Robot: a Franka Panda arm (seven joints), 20 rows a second.
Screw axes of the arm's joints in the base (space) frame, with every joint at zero. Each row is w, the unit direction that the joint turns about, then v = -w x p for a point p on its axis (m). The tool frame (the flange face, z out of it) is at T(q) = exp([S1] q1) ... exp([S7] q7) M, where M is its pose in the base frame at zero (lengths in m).
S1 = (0, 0, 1, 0, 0, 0)
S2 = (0, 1, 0, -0.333, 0, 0)
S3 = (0, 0, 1, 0, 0, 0)
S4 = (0, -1, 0, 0.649, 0, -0.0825)
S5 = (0, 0, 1, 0, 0, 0)
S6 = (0, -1, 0, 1.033, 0, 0)
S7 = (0, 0, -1, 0, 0.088, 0)
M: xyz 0.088 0 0.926 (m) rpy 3.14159 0 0 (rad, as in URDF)
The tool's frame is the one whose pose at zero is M.
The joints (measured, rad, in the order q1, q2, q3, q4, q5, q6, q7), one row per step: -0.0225 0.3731 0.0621 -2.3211 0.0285 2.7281 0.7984; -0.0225 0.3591 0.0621 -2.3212 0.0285 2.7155 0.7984; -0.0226 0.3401 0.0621 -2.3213 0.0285 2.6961 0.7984; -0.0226 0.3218 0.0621 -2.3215 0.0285 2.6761 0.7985; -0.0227 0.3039 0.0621 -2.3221 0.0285 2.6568 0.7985; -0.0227 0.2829 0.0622 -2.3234 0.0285 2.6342 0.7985; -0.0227 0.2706 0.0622 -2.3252 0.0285 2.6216 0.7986; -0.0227 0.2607 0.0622 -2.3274 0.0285 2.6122 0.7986
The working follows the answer.
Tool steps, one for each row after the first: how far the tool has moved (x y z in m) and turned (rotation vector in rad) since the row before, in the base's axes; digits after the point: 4 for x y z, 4 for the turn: 0.0007 0.0000 0.0061 -0.0004 -0.0013 0.0004; 0.0006 -0.0001 0.0081 -0.0006 0.0005 0.0006; 0.0003 0.0000 0.0077 -0.0006 0.0019 0.0006; 0.0000 -0.0001 0.0074 -0.0006 0.0020 0.0005; -0.0004 0.0000 0.0085 -0.0008 0.0029 0.0008; -0.0007 0.0000 0.0047 -0.0005 0.0021 0.0003; -0.0008 0.0000 0.0035 -0.0004 0.0017 0.0003
Tool pose at each row, in the base's axes (x y z in m, rotation vector in rad; rounded; the steps above come from the unrounded poses): 0.5238 0.0208 0.1831 -2.8580 1.1905 -0.0269; 0.5245 0.0208 0.1892 -2.8582 1.1897 -0.0290; 0.5251 0.0207 0.1974 -2.8592 1.1892 -0.0286; 0.5253 0.0207 0.2051 -2.8608 1.1890 -0.0263; 0.5253 0.0207 0.2125 -2.8624 1.1887 -0.0238; 0.5249 0.0207 0.2210 -2.8646 1.1883 -0.0201; 0.5242 0.0207 0.2256 -2.8659 1.1883 -0.0174; 0.5234 0.0206 0.2292 -2.8671 1.1883 -0.0152

